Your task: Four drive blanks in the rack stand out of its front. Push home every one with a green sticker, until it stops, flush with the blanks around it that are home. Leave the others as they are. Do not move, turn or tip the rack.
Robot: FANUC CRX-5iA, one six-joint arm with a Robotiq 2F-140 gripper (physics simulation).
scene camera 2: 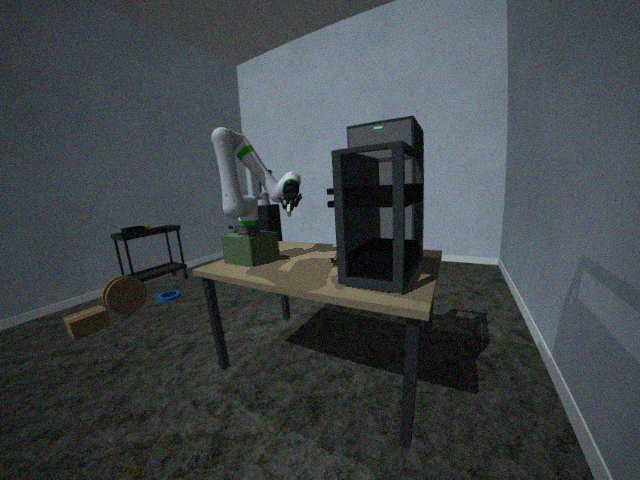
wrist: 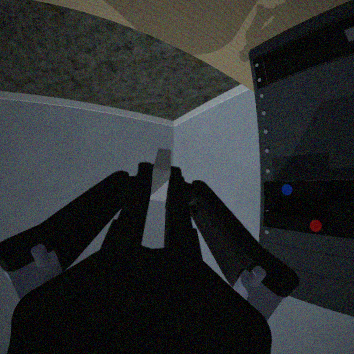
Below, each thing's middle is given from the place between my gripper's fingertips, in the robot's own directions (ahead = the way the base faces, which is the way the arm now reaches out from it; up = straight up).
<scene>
The dark rack [scene camera 2: 361, 252] is 370 mm ahead of my hand, 250 mm to the left of it and 30 mm below it.
</scene>
